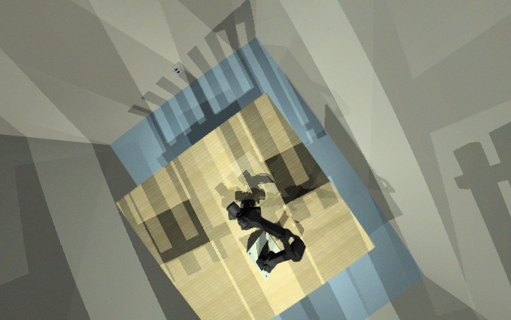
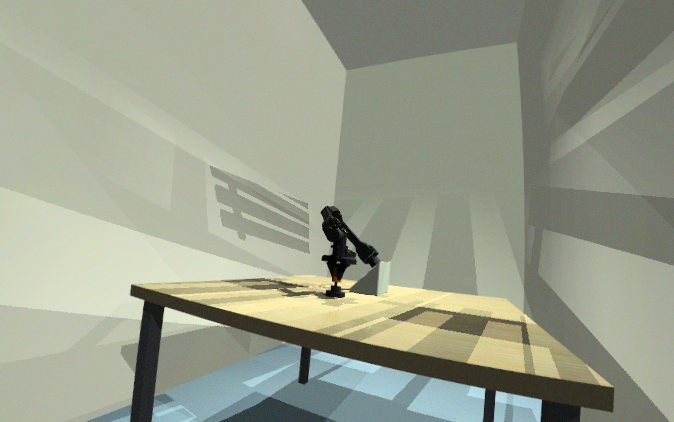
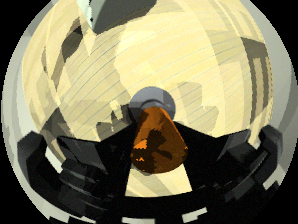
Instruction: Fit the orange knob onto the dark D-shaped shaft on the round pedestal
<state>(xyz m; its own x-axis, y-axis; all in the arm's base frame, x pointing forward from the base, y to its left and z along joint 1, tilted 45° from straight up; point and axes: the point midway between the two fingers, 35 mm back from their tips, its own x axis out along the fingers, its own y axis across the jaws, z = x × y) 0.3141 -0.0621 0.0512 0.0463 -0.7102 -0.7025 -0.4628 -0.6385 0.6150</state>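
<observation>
My gripper tip is now 2 cm below the orange knob. Also, from my gripper tip: dark round pedestal 4 cm below.
</observation>
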